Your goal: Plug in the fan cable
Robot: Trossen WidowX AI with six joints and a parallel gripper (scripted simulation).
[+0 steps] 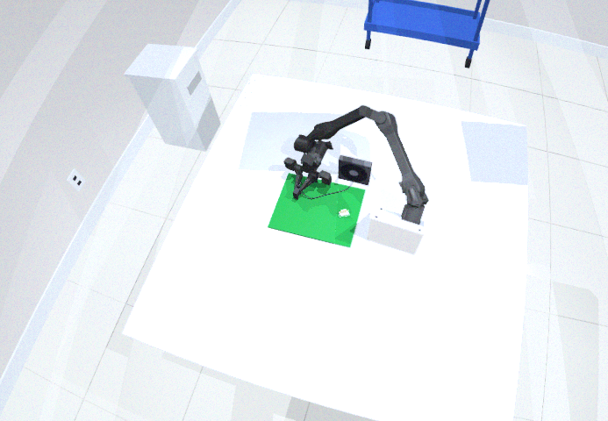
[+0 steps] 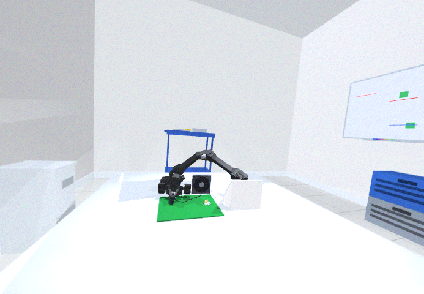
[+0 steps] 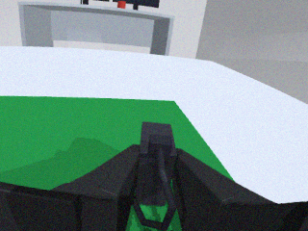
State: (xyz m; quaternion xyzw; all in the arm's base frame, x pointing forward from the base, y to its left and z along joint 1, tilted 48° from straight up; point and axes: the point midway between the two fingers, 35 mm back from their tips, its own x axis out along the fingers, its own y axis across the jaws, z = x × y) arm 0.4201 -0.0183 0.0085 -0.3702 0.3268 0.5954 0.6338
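Now: gripper tip 1 cm above the black fan plug. Round my gripper tip: black fan (17 cm behind, 14 cm to the right, 2 cm above); then white four-pin header (19 cm behind, 1 cm to the left, 4 cm below); then green board (9 cm behind, 2 cm to the left, 5 cm below).
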